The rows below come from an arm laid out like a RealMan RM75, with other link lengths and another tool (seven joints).
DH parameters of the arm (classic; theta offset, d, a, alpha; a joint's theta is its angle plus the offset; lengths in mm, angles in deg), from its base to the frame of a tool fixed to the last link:
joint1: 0 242.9 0 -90
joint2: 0 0 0 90
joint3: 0 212.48 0 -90
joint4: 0 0 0 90
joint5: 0 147 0 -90
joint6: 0 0 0 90
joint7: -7.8 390.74 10.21 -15
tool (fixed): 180 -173.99 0 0
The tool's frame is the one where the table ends.
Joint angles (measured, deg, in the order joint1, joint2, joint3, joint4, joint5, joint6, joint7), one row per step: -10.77, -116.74, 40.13, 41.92, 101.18, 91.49, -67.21; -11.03, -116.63, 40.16, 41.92, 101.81, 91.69, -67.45; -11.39, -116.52, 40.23, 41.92, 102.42, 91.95, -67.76; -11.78, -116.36, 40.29, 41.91, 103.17, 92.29, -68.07; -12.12, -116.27, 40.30, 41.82, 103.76, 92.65, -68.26; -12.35, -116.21, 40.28, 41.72, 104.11, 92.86, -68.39; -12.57, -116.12, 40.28, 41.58, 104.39, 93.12, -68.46; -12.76, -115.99, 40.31, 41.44, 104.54, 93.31, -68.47; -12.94, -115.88, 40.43, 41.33, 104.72, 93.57, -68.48; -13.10, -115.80, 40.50, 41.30, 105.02, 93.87, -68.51; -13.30, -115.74, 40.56, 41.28, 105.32, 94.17, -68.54; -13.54, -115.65, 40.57, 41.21, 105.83, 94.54, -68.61; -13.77, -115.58, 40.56, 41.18, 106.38, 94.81, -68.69
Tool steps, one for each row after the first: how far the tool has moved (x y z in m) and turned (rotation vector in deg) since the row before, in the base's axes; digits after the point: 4 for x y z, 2 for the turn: 0.0003, -0.0005, -0.0017, -0.69, 0.24, -0.16; 0.0010, -0.0002, -0.0018, -0.77, 0.17, -0.26; 0.0009, -0.0005, -0.0020, -0.90, 0.25, -0.31; 0.0012, -0.0006, -0.0019, -0.75, 0.08, -0.31; 0.0007, -0.0002, -0.0011, -0.45, 0.01, -0.15; 0.0009, -0.0003, -0.0009, -0.43, -0.02, -0.22; 0.0007, -0.0001, -0.0004, -0.28, 0.02, -0.22; 0.0010, -0.0004, -0.0009, -0.41, 0.02, -0.30; 0.0009, -0.0007, -0.0010, -0.46, 0.07, -0.30; 0.0011, -0.0005, -0.0010, -0.46, 0.06, -0.34; 0.0009, -0.0009, -0.0015, -0.64, 0.12, -0.31; 0.0005, -0.0008, -0.0014, -0.59, 0.20, -0.24
